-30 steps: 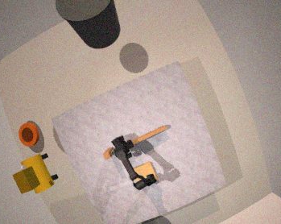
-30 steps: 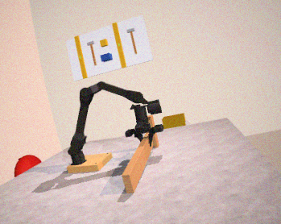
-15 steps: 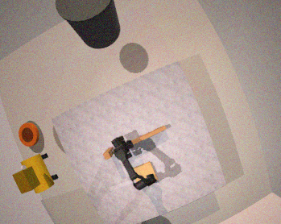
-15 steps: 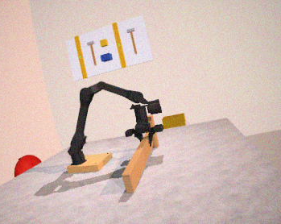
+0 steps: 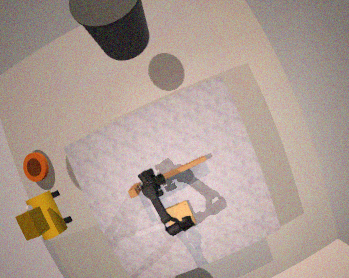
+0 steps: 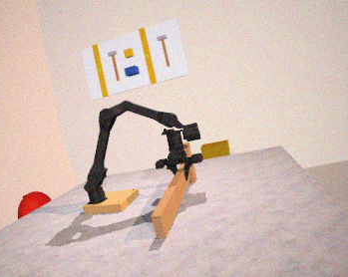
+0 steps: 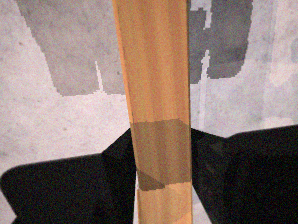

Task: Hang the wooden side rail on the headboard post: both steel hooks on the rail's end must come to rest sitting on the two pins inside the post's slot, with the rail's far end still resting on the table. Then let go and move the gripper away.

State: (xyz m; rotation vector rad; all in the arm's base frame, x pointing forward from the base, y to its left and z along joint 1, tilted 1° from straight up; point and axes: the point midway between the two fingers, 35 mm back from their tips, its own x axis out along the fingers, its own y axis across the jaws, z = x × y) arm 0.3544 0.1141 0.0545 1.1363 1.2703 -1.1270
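Now: the wooden headboard post 1 cm behind my gripper tip, 14 cm to the left of it and 4 cm above it.
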